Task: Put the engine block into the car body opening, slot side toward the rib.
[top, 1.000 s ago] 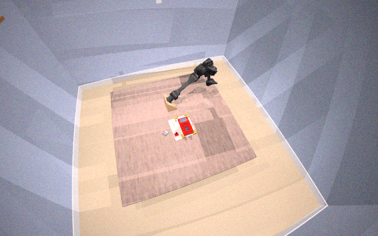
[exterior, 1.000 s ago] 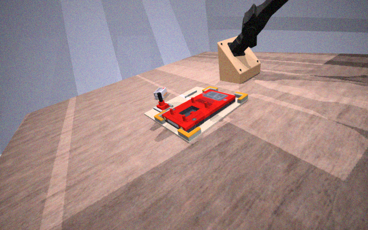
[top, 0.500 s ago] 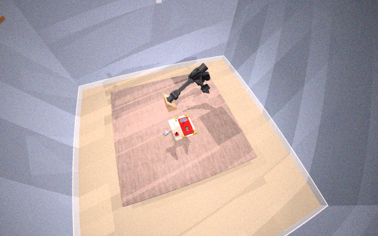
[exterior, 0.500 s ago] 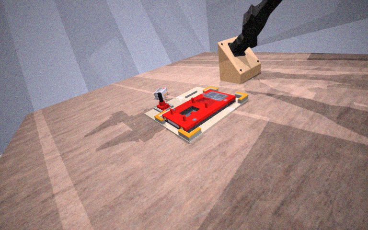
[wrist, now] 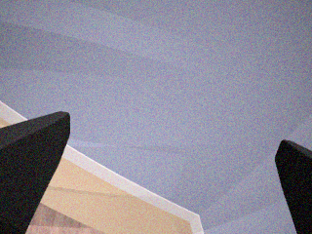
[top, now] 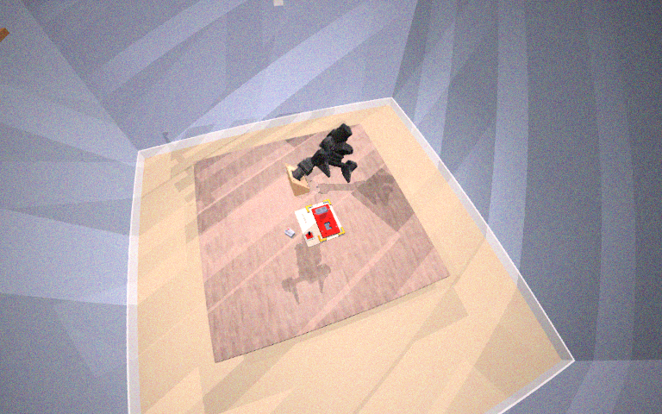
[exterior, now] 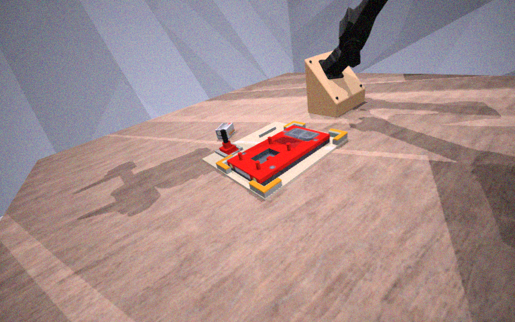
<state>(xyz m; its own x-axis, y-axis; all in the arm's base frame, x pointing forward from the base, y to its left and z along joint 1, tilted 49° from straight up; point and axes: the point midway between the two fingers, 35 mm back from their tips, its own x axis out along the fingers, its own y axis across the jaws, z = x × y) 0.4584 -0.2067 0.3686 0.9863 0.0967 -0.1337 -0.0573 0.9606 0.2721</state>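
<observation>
The grey engine block is 90 mm behind my gripper tip, 230 mm to the right of it and 570 mm below it.
</observation>
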